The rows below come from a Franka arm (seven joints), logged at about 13 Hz.
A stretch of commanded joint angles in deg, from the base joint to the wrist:
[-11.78, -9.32, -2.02, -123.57, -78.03, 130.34, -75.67]
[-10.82, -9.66, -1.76, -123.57, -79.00, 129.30, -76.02]
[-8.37, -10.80, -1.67, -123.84, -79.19, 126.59, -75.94]
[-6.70, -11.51, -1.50, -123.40, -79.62, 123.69, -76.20]
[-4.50, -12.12, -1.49, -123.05, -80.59, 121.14, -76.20]
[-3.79, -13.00, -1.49, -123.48, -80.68, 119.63, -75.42]
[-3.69, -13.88, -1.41, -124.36, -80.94, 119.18, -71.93]
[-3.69, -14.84, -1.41, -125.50, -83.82, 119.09, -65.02]
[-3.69, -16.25, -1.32, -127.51, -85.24, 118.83, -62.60]
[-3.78, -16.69, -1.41, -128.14, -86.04, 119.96, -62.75]
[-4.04, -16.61, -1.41, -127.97, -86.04, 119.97, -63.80]
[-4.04, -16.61, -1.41, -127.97, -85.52, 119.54, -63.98]
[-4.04, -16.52, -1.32, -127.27, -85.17, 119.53, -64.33]
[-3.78, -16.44, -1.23, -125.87, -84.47, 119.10, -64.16]
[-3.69, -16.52, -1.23, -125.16, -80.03, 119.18, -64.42]
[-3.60, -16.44, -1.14, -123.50, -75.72, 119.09, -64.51]
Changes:
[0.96, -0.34, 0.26, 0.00, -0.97, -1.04, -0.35]
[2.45, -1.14, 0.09, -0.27, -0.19, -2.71, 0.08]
[1.67, -0.71, 0.17, 0.44, -0.43, -2.90, -0.26]
[2.20, -0.61, 0.01, 0.35, -0.97, -2.55, 0.00]
[0.71, -0.88, 0.00, -0.43, -0.09, -1.51, 0.78]
[0.10, -0.88, 0.08, -0.88, -0.26, -0.45, 3.49]
[0.00, -0.96, 0.00, -1.14, -2.88, -0.09, 6.91]
[0.00, -1.41, 0.09, -2.01, -1.42, -0.26, 2.42]
[-0.09, -0.44, -0.09, -0.63, -0.80, 1.13, -0.15]
[-0.26, 0.08, 0.00, 0.17, 0.00, 0.01, -1.05]
[0.00, 0.00, 0.00, 0.00, 0.52, -0.43, -0.18]
[0.00, 0.09, 0.09, 0.70, 0.35, -0.01, -0.35]
[0.26, 0.08, 0.09, 1.40, 0.70, -0.43, 0.17]
[0.09, -0.08, 0.00, 0.71, 4.44, 0.08, -0.26]
[0.09, 0.08, 0.09, 1.66, 4.31, -0.09, -0.09]

